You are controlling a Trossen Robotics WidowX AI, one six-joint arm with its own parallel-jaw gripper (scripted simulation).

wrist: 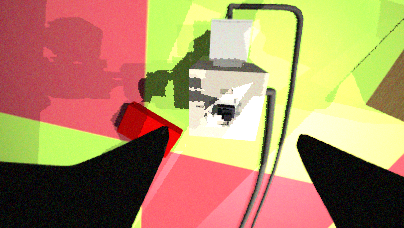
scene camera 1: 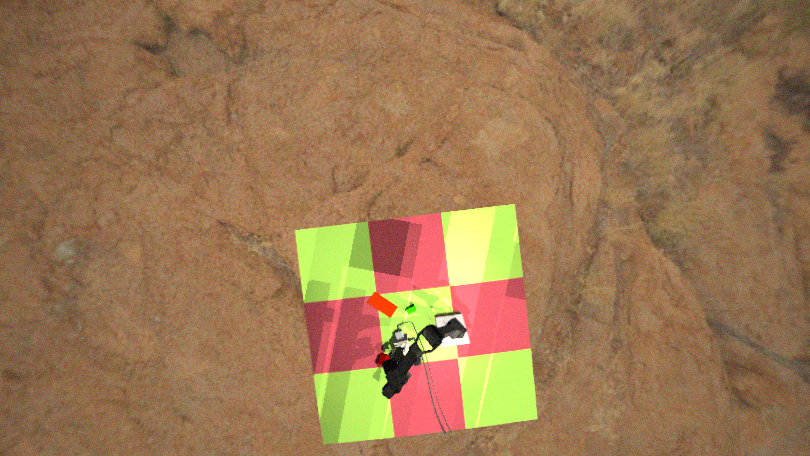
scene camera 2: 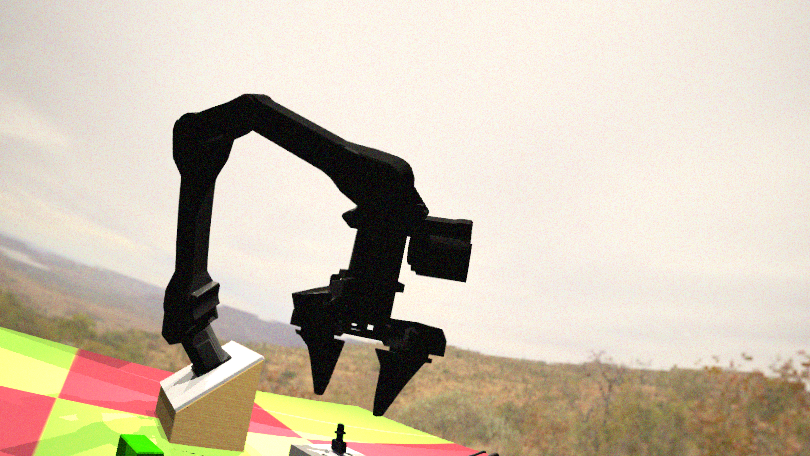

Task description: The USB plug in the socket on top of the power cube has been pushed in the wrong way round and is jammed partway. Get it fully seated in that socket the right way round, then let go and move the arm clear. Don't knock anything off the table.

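Observation:
A red block is visible in the scene. The gripper, which the wrist view shows as well, is open and holds nothing.

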